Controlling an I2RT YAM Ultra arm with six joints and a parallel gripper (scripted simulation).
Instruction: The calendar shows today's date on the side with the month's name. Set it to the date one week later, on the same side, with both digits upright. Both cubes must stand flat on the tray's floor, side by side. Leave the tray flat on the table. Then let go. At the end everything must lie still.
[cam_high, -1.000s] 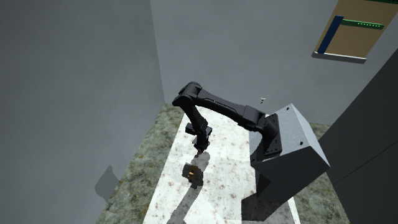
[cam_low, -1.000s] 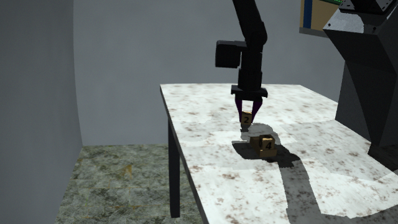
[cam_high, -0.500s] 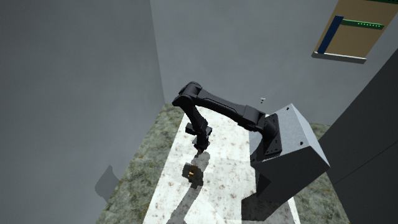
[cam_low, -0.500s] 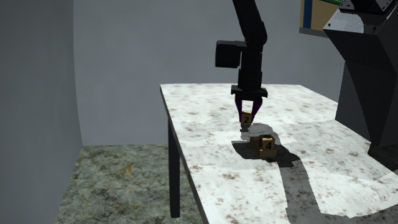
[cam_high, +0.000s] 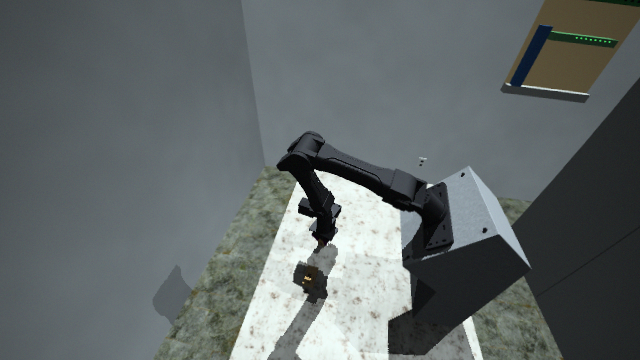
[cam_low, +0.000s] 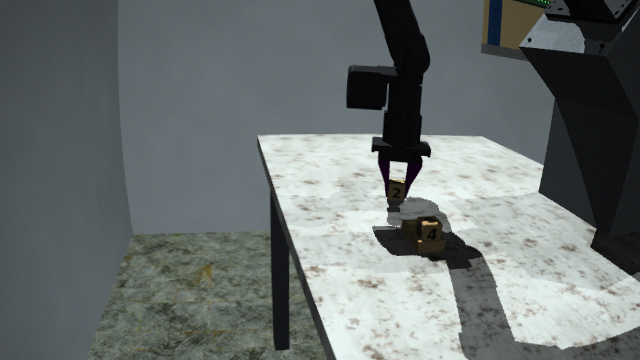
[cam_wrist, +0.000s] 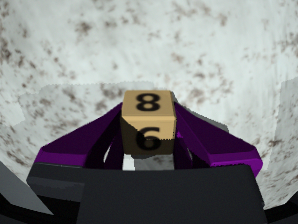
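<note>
Right now my hand is right at the wooden digit cube.
</note>
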